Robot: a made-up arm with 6 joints. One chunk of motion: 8 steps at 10 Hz.
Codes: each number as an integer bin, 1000 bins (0 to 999) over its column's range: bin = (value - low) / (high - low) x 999, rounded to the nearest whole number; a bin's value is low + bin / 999 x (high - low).
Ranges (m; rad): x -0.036..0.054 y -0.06..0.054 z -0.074..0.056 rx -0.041..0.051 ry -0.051..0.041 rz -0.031..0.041
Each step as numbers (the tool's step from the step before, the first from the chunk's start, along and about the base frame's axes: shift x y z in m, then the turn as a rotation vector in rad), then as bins.
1 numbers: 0.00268 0.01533 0.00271 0.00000 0.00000 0.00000
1 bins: 429 660 589 445 554 430
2 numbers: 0.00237 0.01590 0.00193 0.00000 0.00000 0.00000
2 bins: 426 665 583 445 554 430
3 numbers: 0.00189 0.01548 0.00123 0.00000 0.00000 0.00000
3 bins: 421 661 578 445 554 430
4 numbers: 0.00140 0.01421 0.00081 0.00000 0.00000 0.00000
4 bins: 415 650 575 445 554 430
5 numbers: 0.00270 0.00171 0.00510 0.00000 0.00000 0.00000
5 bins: 430 541 608 445 554 430
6 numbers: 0.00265 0.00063 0.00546 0.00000 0.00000 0.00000
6 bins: 429 531 611 445 554 430
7 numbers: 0.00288 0.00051 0.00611 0.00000 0.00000 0.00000
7 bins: 432 530 616 445 554 430
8 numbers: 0.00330 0.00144 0.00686 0.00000 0.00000 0.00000
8 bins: 436 538 621 445 554 430
